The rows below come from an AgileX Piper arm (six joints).
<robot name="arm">
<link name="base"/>
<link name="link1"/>
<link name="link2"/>
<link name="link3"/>
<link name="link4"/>
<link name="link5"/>
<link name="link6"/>
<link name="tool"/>
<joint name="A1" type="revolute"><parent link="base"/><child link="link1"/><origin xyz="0 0 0.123"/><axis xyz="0 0 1"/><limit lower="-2.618" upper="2.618"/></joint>
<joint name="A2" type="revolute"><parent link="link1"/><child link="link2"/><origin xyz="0 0 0"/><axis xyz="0 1 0"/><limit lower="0" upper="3.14"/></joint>
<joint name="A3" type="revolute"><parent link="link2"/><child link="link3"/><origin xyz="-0.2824 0 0.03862"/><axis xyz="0 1 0"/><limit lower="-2.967" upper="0"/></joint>
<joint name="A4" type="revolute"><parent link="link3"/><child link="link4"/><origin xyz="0.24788 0 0.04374"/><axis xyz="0.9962 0 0.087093"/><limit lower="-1.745" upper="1.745"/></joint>
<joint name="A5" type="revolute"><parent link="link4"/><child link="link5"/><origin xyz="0 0 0"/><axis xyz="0 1 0"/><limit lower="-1.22" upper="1.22"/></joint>
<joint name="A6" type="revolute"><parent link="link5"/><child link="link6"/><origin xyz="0.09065 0 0.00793"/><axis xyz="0.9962 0 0.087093"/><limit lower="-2.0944" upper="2.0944"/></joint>
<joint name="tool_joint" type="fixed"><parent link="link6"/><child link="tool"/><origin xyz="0 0 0" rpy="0 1.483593 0"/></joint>
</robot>
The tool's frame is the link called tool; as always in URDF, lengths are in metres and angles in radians.
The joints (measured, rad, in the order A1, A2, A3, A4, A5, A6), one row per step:
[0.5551 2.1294 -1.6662 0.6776 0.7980 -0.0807]
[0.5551 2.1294 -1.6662 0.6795 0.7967 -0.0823]
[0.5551 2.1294 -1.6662 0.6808 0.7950 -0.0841]
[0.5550 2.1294 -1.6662 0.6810 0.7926 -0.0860]
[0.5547 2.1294 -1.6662 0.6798 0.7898 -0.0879]
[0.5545 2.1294 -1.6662 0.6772 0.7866 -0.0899]
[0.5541 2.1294 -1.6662 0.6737 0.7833 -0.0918]
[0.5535 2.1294 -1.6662 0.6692 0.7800 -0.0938]
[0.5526 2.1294 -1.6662 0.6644 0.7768 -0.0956]
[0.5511 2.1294 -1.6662 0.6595 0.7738 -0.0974]
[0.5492 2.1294 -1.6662 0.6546 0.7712 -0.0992]
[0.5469 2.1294 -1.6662 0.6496 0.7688 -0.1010]
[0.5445 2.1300 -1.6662 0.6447 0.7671 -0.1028]
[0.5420 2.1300 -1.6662 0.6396 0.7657 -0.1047]
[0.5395 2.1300 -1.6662 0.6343 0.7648 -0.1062]
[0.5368 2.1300 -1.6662 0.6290 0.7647 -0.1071]
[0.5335 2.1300 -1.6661 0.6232 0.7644 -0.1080]
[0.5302 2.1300 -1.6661 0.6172 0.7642 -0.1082]
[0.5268 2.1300 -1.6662 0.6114 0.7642 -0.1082]
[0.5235 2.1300 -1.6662 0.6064 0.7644 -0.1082]
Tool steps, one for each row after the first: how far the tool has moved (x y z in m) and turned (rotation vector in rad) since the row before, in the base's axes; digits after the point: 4 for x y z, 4 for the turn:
[0.0001 0.0001 0.0001 0.0016 -0.0011 -0.0002]
[0.0001 0.0001 0.0001 0.0011 -0.0018 -0.0001]
[0.0002 0.0000 0.0001 0.0004 -0.0030 -0.0001]
[0.0003 -0.0002 0.0000 -0.0006 -0.0040 0.0000]
[0.0004 -0.0002 0.0000 -0.0017 -0.0050 0.0004]
[0.0004 -0.0003 -0.0001 -0.0024 -0.0055 0.0004]
[0.0005 -0.0004 -0.0001 -0.0032 -0.0060 0.0007]
[0.0006 -0.0006 -0.0001 -0.0034 -0.0060 0.0004]
[0.0007 -0.0008 -0.0001 -0.0035 -0.0059 0.0000]
[0.0008 -0.0009 -0.0001 -0.0036 -0.0055 -0.0002]
[0.0009 -0.0011 -0.0001 -0.0037 -0.0054 -0.0004]
[0.0009 -0.0011 -0.0004 -0.0041 -0.0043 -0.0001]
[0.0009 -0.0012 -0.0001 -0.0041 -0.0047 0.0001]
[0.0008 -0.0012 -0.0002 -0.0043 -0.0041 0.0001]
[0.0008 -0.0013 -0.0002 -0.0044 -0.0031 -0.0001]
[0.0010 -0.0016 -0.0002 -0.0048 -0.0034 -0.0006]
[0.0010 -0.0016 -0.0002 -0.0048 -0.0031 -0.0010]
[0.0010 -0.0016 -0.0002 -0.0046 -0.0028 -0.0013]
[0.0009 -0.0015 -0.0002 -0.0041 -0.0022 -0.0014]

